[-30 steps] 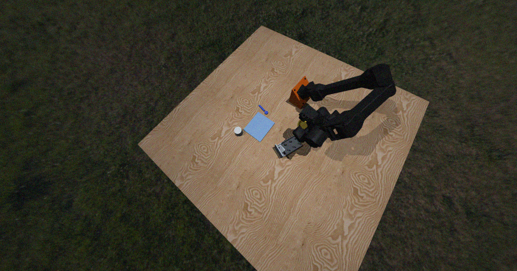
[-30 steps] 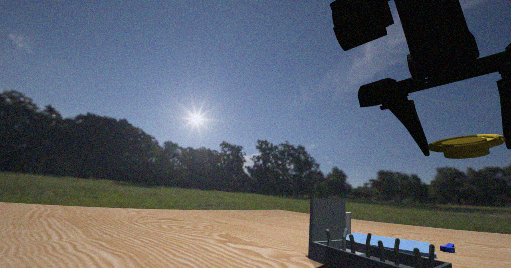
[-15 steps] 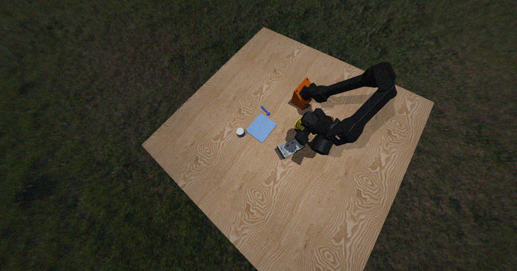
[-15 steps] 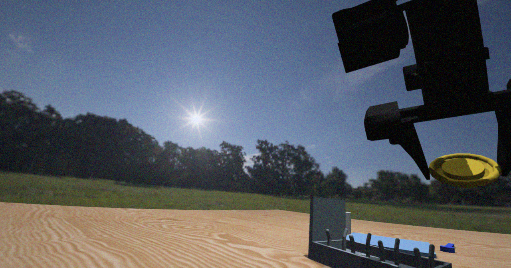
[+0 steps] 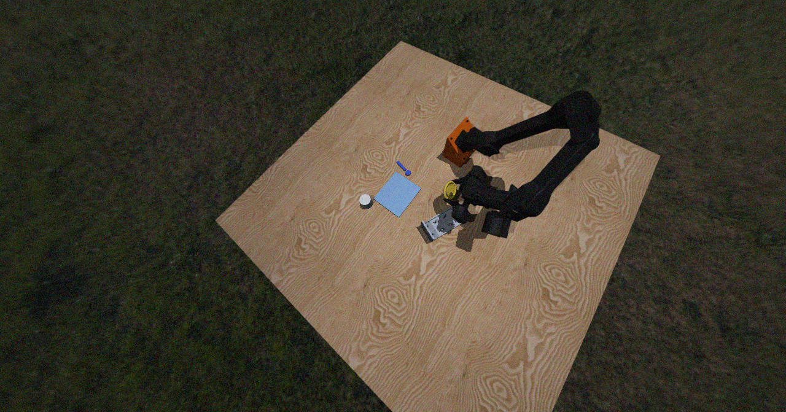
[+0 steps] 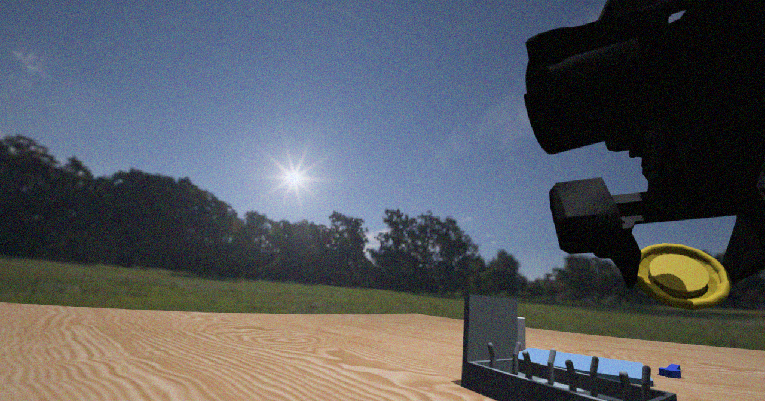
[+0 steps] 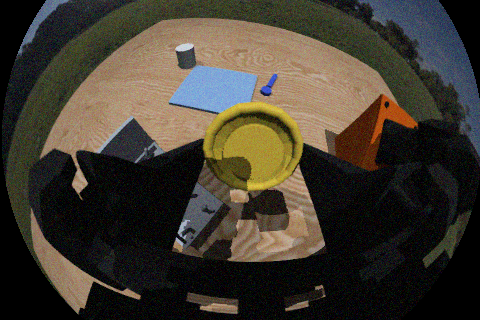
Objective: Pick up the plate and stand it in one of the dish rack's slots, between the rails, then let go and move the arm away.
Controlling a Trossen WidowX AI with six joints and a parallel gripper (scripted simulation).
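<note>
Right now the grey dish rack is 90 mm ahead of my gripper tip, 80 mm below it and 40 mm to the left of it. Also, from my gripper tip: yellow plate 10 mm to the left; then light blue mat 170 mm to the right, 100 mm below, 80 mm ahead; then blue spoon 200 mm to the right, 100 mm below, 20 mm behind.
</note>
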